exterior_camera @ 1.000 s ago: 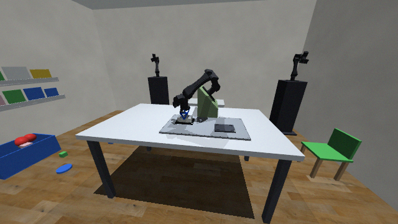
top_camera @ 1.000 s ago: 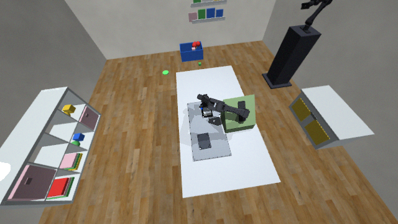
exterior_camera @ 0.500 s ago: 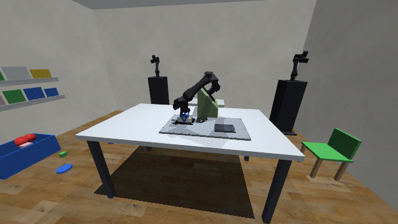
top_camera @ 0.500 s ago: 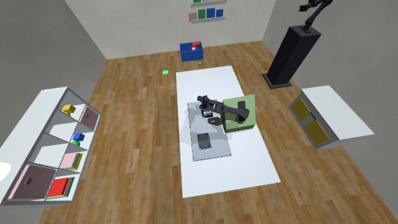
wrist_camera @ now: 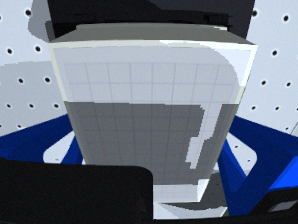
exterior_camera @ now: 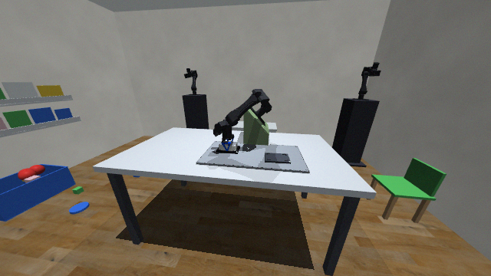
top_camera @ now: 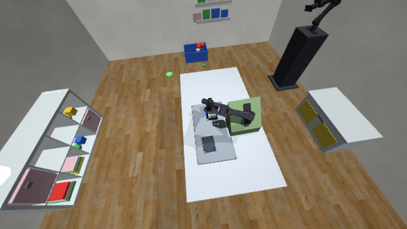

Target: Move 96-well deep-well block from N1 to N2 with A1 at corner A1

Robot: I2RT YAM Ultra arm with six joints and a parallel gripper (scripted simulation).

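The deep-well block is 1 cm above my hand.
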